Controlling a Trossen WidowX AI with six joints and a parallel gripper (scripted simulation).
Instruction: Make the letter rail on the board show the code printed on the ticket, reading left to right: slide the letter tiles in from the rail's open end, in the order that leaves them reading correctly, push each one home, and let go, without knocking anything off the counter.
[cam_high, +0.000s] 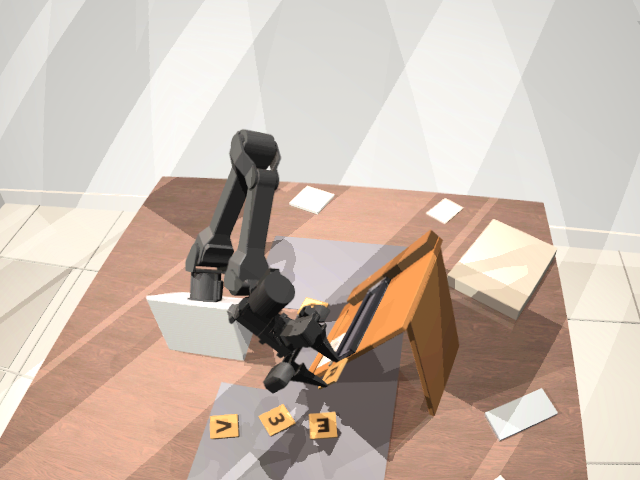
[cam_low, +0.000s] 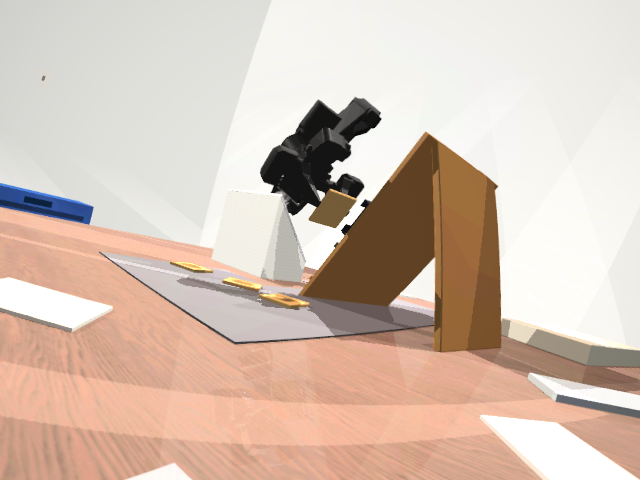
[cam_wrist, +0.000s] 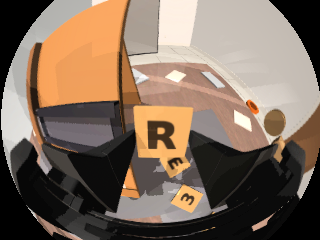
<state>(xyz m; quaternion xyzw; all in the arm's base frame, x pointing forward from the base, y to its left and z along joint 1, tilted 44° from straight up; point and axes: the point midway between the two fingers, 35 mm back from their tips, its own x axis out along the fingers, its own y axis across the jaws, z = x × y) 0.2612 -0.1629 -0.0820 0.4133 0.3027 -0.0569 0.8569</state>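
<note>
Now: the white ticket 10 mm behind my gripper tip, 120 mm to the left of it and 80 mm below it. Round my gripper tip: letter tile: right at my gripper tip; thick white slab: 430 mm ahead, 420 mm to the left, 140 mm below; grey mat: 90 mm behind, 160 mm to the left, 150 mm below.
</note>
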